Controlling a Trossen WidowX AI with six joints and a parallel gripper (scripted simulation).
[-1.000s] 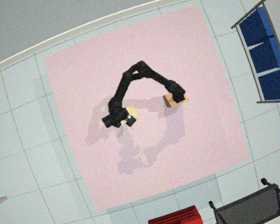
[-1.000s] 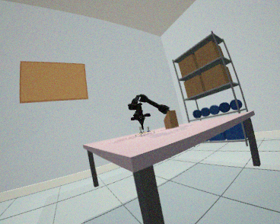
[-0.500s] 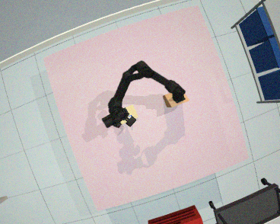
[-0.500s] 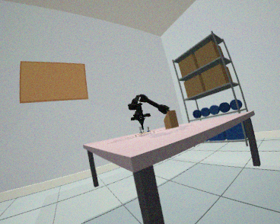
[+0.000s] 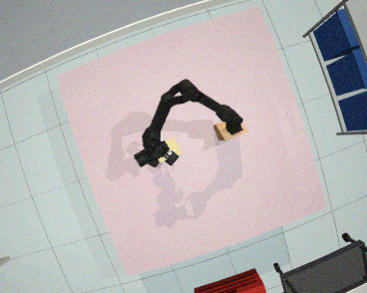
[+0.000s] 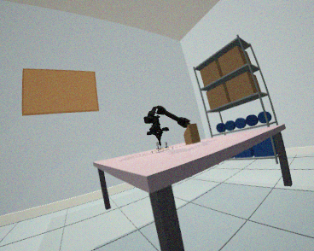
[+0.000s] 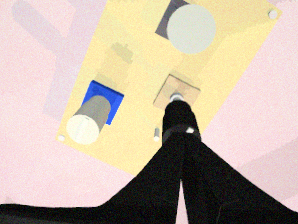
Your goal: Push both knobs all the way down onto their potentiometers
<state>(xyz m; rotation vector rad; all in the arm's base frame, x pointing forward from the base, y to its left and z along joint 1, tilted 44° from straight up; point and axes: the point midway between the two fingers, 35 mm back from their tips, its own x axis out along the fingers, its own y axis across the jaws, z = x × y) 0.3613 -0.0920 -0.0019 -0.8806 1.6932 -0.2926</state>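
The tan potentiometer lies 30 mm below my gripper tip. From my gripper tip the other things lie so: potentiometer knob (40 mm to the left, 30 mm below, 30 mm behind).
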